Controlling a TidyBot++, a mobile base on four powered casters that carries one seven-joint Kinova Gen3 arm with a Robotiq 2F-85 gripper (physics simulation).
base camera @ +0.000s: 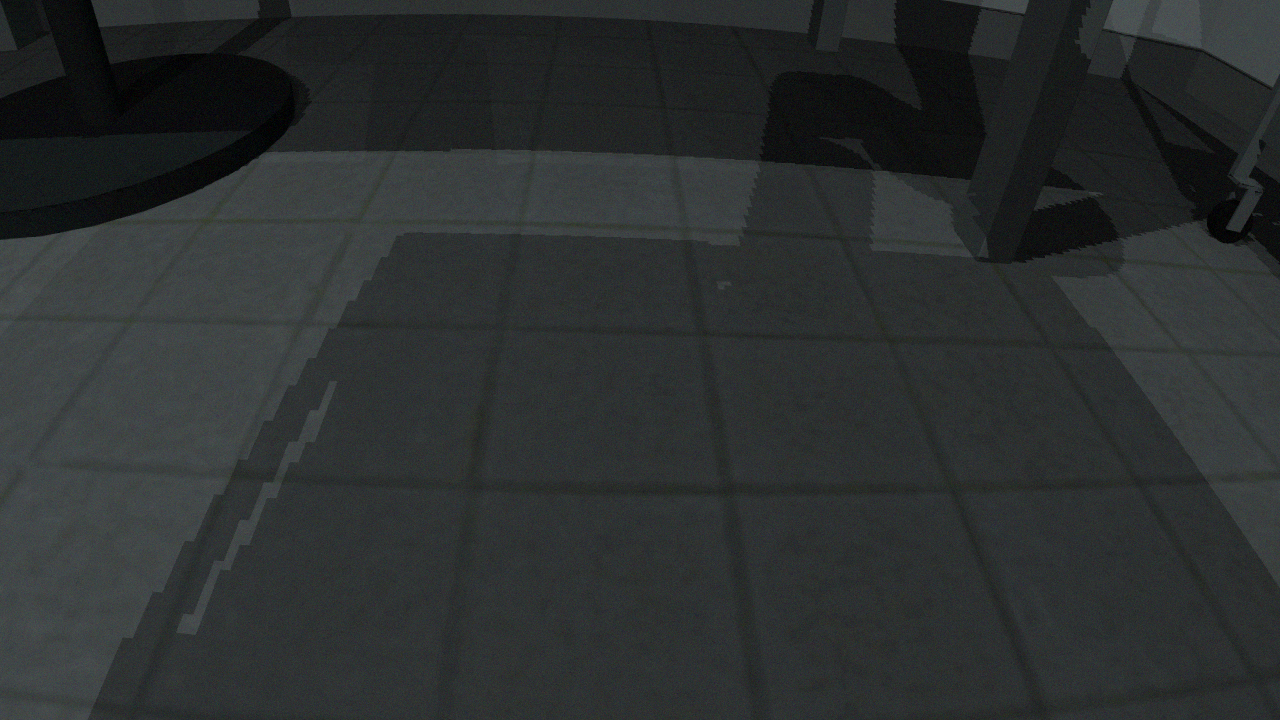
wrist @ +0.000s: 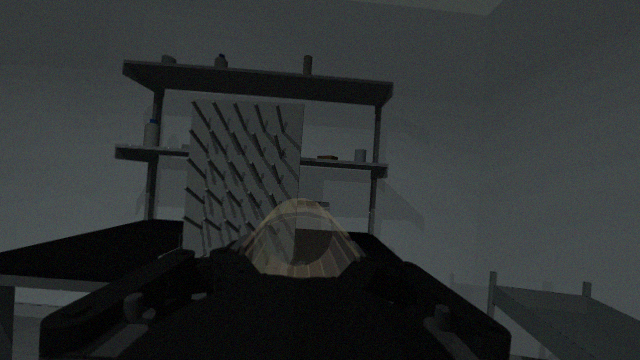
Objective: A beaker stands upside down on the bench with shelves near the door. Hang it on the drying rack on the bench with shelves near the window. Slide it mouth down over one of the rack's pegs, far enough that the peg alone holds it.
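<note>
My gripper is shut on the beaker in the wrist view. The clear, amber-tinted beaker shows between the fingertips; much of its body is hidden behind the gripper. The drying rack is an upright pale panel with rows of slanting pegs, left of centre on a black-topped bench with shelves. The beaker overlaps the rack's lower right part in this view. It appears in front of the rack, with no peg seen inside it; the exact gap cannot be told. The gripper does not show in the base view.
An upper shelf and a lower shelf hold a white bottle, a brown cylinder and a grey cup. A grey framed unit stands right. The base view shows a round black base, a thick leg and a caster.
</note>
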